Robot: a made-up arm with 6 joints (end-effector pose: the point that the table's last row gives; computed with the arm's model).
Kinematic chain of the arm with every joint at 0, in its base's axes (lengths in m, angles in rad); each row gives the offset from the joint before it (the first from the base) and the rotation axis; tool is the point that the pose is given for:
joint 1: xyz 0 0 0.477 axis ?
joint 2: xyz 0.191 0 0 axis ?
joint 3: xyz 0 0 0.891 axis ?
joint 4: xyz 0 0 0.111 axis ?
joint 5: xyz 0.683 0 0 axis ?
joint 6: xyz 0.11 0 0 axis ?
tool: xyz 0 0 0
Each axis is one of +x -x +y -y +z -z.
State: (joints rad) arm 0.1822 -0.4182 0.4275 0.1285 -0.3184 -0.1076
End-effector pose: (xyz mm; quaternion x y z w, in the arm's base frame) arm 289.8 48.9 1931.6 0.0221 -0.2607 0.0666 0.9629
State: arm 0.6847 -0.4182 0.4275 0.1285 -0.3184 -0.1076
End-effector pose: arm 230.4 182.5 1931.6 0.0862 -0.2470 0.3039 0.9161
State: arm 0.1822 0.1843 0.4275 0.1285 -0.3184 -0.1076
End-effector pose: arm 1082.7 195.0 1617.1 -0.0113 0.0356 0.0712 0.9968
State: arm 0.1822 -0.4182 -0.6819 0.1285 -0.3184 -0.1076
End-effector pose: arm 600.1 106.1 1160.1 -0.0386 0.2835 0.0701 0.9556
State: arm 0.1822 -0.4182 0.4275 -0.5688 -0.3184 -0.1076
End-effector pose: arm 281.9 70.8 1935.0 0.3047 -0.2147 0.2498 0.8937
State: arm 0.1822 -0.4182 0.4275 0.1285 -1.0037 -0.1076
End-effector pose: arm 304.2 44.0 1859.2 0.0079 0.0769 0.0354 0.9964
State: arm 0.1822 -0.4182 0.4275 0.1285 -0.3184 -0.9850
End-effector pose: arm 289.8 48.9 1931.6 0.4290 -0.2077 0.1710 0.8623
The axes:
joint 1: +z
joint 2: +y
joint 3: -y
joint 4: -x
joint 5: -y
joint 6: -x

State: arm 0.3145 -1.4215 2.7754 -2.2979 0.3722 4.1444
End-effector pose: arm -945.4 -339.0 -115.5 -0.4720 0.5378 0.6979 0.0302
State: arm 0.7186 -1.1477 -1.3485 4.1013 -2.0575 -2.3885
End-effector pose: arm -29.3 80.1 880.3 -0.0685 -0.8952 0.2671 0.3501
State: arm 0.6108 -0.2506 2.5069 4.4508 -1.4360 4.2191
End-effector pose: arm -657.6 -331.9 1472.6 0.0792 0.4414 0.8185 0.3590
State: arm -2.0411 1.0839 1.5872 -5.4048 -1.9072 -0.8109
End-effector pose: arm -761.6 -1321.8 1245.0 -0.3938 -0.0856 0.9038 0.1441
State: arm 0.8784 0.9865 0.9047 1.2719 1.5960 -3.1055
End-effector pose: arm 955.8 1317.0 1055.8 0.3391 0.6364 0.6805 0.1304
